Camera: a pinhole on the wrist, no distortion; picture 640 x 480 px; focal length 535.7 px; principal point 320.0 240.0 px. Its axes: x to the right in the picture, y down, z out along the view. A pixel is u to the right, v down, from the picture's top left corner.
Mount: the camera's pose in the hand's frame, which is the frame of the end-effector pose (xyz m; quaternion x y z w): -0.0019 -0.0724 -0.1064 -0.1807 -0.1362 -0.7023 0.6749
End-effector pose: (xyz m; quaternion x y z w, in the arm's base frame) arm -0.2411 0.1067 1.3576 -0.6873 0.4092 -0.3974 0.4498
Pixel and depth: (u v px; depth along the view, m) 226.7 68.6 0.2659
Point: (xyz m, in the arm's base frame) -0.1763 0.1792 1.2288
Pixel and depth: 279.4 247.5 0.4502
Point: -0.0016 0.1156 1.1400
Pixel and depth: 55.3 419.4 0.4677
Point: -0.0551 -0.0968 1.0228
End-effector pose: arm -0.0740 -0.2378 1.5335 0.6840 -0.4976 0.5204 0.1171
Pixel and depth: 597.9 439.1 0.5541
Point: 0.2990 -0.6646 1.5464
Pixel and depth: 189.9 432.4 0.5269
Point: -0.1138 -0.6935 1.4980
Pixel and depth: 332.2 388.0 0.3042
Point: -0.0191 -0.4310 1.5300
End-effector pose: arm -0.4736 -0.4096 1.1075 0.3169 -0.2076 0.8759 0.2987
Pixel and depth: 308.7 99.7 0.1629
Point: -0.4381 -0.4477 1.1134
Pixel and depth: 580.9 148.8 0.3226
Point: -0.2942 -0.5136 1.2758
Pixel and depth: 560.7 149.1 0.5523
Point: -0.1851 -0.6753 1.4323
